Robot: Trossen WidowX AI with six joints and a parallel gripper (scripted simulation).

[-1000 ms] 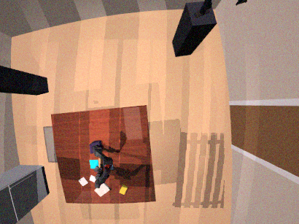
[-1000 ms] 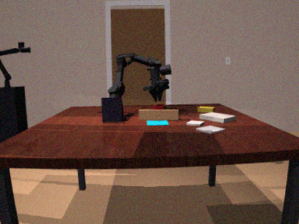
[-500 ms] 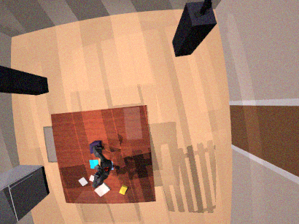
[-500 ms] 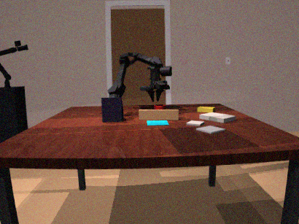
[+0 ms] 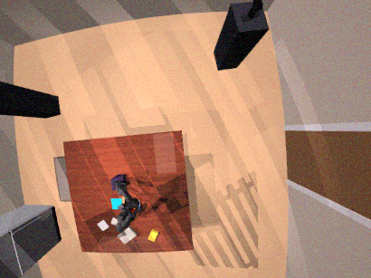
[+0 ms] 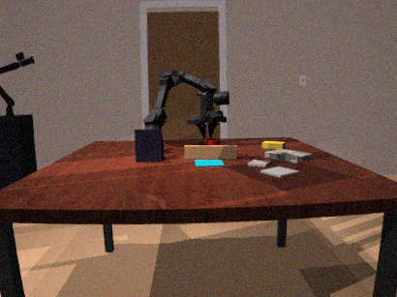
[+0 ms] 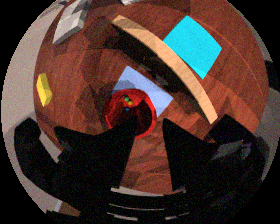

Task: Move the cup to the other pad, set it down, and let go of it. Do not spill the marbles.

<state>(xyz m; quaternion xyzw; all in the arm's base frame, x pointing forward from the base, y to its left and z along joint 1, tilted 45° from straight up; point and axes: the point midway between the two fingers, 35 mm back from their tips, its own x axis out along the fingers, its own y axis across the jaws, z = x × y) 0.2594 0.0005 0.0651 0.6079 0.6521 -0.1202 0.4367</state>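
My gripper tip is 40 mm above the red cup, 20 mm short of it and 10 mm to the right of it. The rest, counted from my gripper tip: cyan pad (170 mm to the right, 90 mm below, 20 mm behind); light blue pad (90 mm below, 20 mm to the left, 20 mm ahead); tan bar (80 mm to the right, 60 mm below).
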